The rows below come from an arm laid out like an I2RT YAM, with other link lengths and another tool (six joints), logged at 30 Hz.
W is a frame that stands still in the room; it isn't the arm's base.
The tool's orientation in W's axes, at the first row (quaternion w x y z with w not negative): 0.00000, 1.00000, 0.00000, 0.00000
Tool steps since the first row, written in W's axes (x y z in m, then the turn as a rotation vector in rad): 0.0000, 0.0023, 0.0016, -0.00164, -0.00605, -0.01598; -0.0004, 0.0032, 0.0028, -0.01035, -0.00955, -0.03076; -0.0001, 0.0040, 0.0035, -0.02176, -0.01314, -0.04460; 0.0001, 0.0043, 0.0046, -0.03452, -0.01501, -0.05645; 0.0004, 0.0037, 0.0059, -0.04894, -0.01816, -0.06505; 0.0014, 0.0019, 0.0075, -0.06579, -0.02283, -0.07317; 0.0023, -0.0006, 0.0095, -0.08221, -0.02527, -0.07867; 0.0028, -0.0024, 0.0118, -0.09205, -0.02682, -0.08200
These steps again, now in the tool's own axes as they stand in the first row. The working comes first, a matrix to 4 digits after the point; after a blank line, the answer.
The tool's axes in the first row as the columns of a matrix, in W's axes (used below as rounded here):
1.0000, 0.0000, 0.0000
0.0000, -1.0000, 0.0000
0.0000, 0.0000, -1.0000

0.0000, -0.0023, -0.0016, -0.00164, 0.00605, 0.01598; -0.0004, -0.0032, -0.0028, -0.01035, 0.00955, 0.03076; -0.0001, -0.0040, -0.0035, -0.02176, 0.01314, 0.04460; 0.0001, -0.0043, -0.0046, -0.03452, 0.01501, 0.05645; 0.0004, -0.0037, -0.0059, -0.04894, 0.01816, 0.06505; 0.0014, -0.0019, -0.0075, -0.06579, 0.02283, 0.07317; 0.0023, 0.0006, -0.0095, -0.08221, 0.02527, 0.07867; 0.0028, 0.0024, -0.0118, -0.09205, 0.02682, 0.08200
